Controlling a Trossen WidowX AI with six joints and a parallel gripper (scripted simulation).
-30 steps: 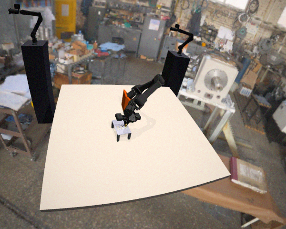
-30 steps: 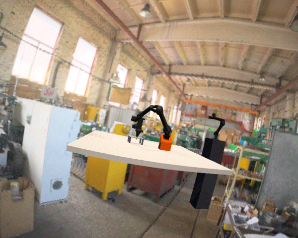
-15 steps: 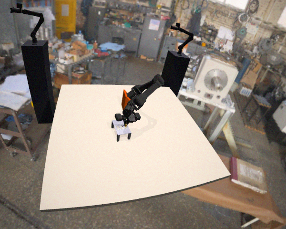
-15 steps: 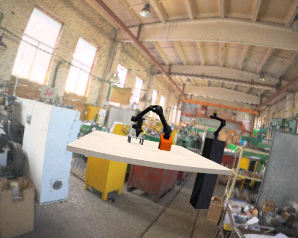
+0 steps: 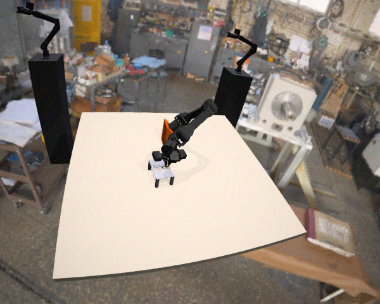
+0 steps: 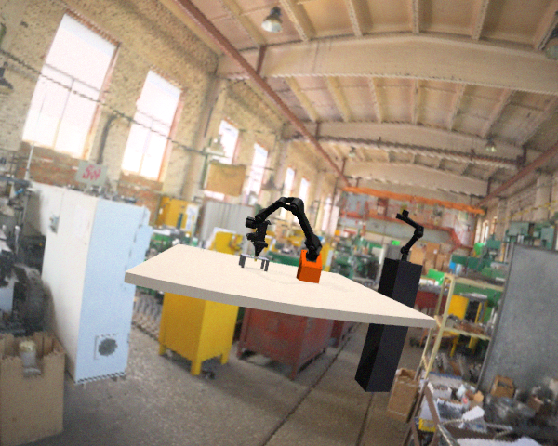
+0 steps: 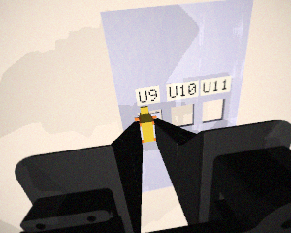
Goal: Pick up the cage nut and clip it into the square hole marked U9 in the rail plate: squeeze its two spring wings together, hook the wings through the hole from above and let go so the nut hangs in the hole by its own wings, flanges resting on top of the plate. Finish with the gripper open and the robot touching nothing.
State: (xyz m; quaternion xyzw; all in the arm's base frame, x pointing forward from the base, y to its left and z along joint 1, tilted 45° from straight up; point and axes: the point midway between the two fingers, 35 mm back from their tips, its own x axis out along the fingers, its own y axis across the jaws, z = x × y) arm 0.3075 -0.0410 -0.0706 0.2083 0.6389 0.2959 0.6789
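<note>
My gripper tip is now 10 mm above the orange cage nut.
</note>
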